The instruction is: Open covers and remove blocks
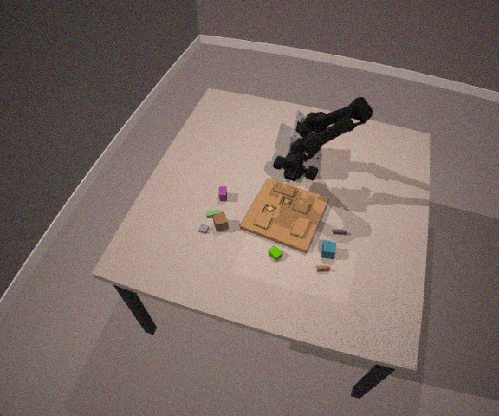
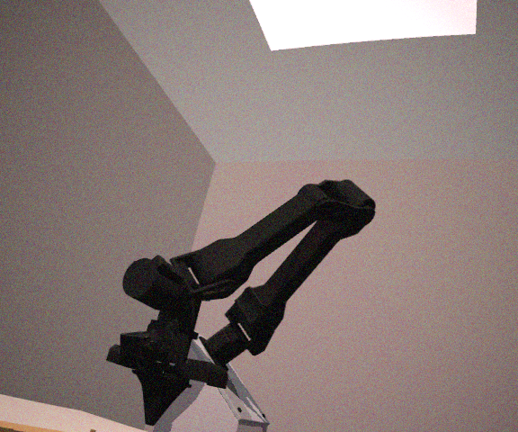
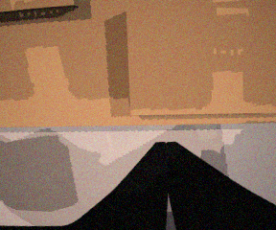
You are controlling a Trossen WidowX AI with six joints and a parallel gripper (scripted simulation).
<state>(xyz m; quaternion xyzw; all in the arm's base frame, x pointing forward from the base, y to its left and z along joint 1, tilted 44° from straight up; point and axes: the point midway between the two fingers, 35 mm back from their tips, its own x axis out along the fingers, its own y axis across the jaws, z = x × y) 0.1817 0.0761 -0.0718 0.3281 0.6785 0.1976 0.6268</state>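
My gripper tip is now 130 mm short of the tan puzzle board, 10 mm to the left of it and 50 mm above it. From my gripper tip the other things lie so: magenta block (100 mm ahead, 300 mm to the right, 50 mm below); bright green cube (350 mm ahead, 10 mm to the right, 50 mm below); purple object (190 mm ahead, 230 mm to the left, 60 mm below).
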